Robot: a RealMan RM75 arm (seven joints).
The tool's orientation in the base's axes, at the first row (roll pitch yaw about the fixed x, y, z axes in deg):
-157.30 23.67 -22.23
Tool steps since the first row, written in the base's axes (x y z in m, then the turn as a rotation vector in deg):
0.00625 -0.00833 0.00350 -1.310 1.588 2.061
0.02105 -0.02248 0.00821 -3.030 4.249 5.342
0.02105 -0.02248 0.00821 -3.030 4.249 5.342
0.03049 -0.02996 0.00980 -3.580 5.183 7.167
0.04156 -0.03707 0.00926 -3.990 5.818 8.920
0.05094 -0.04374 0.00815 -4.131 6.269 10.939
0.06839 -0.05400 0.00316 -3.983 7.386 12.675
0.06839 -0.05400 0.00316 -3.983 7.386 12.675
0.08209 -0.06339 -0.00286 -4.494 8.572 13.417
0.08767 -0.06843 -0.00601 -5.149 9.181 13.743
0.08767 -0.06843 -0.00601 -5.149 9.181 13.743
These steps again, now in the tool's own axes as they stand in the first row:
0.00678 0.00231 -0.00833 -2.488 -1.346 -0.694
0.02234 0.00461 -0.02226 -6.186 -3.775 -1.804
0.02234 0.00461 -0.02226 -6.186 -3.775 -1.804
0.03230 0.00535 -0.02918 -7.708 -4.893 -2.773
0.04436 0.00575 -0.03444 -8.980 -5.815 -3.858
0.05507 0.00682 -0.03867 -10.066 -6.818 -5.312
0.07542 0.00815 -0.04299 -11.025 -8.393 -6.252
0.07542 0.00815 -0.04299 -11.025 -8.393 -6.252
0.09271 0.01100 -0.04527 -12.167 -9.347 -6.189
0.10045 0.01338 -0.04621 -13.064 -9.624 -6.032
0.10045 0.01338 -0.04621 -13.064 -9.624 -6.032

